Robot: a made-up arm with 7 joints.
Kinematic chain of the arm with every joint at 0, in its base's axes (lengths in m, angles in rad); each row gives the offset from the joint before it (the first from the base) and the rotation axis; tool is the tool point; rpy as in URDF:
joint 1: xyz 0 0 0.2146 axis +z
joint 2: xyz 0 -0.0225 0.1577 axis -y
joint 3: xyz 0 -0.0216 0.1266 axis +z
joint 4: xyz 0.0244 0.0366 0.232 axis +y
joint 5: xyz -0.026 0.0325 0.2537 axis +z
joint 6: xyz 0 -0.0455 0.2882 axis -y
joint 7: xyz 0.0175 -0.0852 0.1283 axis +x
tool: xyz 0 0 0 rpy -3.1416 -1.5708 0
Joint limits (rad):
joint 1: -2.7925..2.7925
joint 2: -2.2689..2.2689
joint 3: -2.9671..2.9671
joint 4: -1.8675..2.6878
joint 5: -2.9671..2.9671
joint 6: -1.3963..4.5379
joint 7: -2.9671..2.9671
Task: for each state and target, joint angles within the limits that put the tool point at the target. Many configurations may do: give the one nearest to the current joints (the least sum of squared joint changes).
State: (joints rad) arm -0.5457 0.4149 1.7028 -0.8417 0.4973 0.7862 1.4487
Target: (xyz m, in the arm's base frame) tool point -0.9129 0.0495 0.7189
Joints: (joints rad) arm -0.5498 1.1575 1.3731 -0.6604 0.5448 0.5759 1.4487
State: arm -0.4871 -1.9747 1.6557 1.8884 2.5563 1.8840 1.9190
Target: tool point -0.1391 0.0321 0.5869
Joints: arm -0.1822 -1.7982 2.0592 2.6878 2.7034 1.7527 1.9190
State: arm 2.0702 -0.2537 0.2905 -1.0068 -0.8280 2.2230 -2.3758
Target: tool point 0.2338 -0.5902 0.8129
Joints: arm 1.8615 0.2764 0.2087 -0.7494 -0.9174 1.8949 -2.3758
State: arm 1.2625 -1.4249 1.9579 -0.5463 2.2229 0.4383 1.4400
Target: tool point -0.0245 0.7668 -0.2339
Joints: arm 2.0157 -2.0144 2.4574 -0.8082 1.9661 0.7665 1.4400
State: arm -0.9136 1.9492 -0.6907 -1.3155 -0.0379 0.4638 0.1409
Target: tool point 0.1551 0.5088 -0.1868
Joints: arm -0.9785 1.8539 -0.8942 -1.2817 -0.0484 0.4539 0.1409
